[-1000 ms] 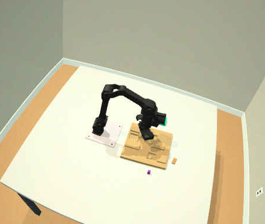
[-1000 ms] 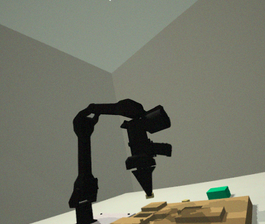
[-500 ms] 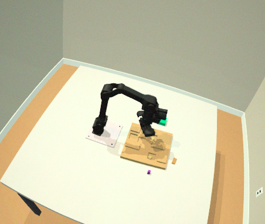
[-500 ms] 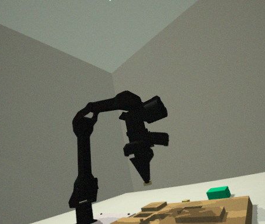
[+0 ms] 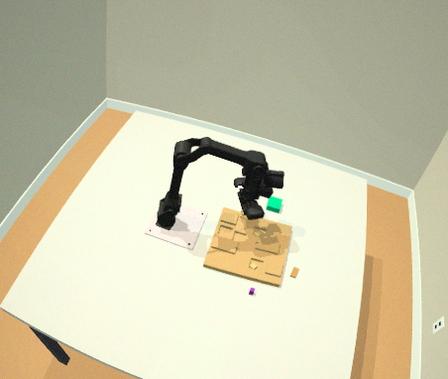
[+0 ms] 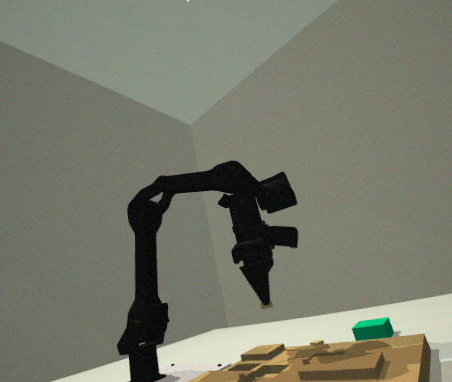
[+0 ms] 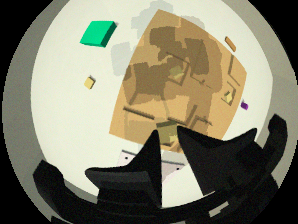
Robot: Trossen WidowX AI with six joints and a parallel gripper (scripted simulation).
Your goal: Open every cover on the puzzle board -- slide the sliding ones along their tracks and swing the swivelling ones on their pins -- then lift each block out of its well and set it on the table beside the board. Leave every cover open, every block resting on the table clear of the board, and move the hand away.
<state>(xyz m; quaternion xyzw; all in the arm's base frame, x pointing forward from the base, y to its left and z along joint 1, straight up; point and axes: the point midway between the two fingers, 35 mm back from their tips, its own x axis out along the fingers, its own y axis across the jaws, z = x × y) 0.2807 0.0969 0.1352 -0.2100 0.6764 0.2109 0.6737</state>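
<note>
The purple block lies 13 cm ahead of my gripper tip, 26 cm to the right of it and 10 cm below it. From my gripper tip the other things lie so: orange block 26 cm ahead, 12 cm to the right, 11 cm below; green block 10 cm ahead, 18 cm to the left, 10 cm below.
</note>
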